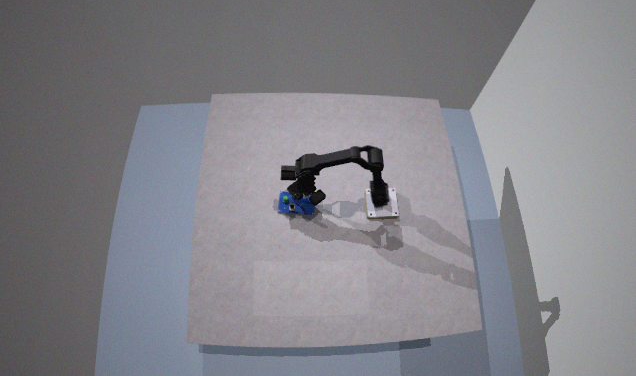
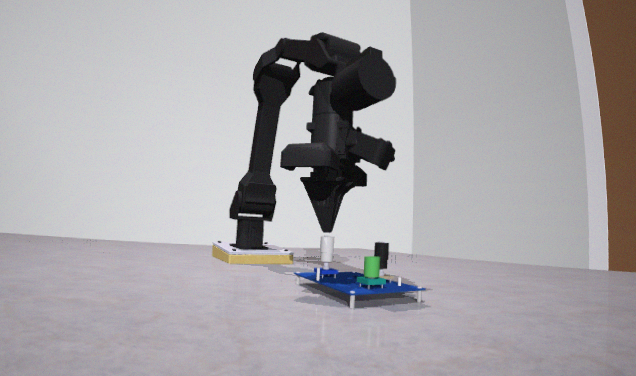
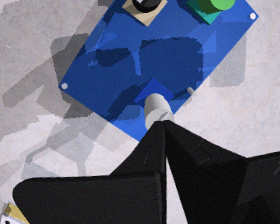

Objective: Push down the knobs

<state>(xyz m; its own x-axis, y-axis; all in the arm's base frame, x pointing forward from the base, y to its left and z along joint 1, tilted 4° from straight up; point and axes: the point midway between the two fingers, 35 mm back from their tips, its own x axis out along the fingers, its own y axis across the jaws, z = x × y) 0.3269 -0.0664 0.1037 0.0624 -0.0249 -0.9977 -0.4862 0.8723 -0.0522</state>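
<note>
Now: the potentiometer knob 20 mm below my gripper tip.
</note>
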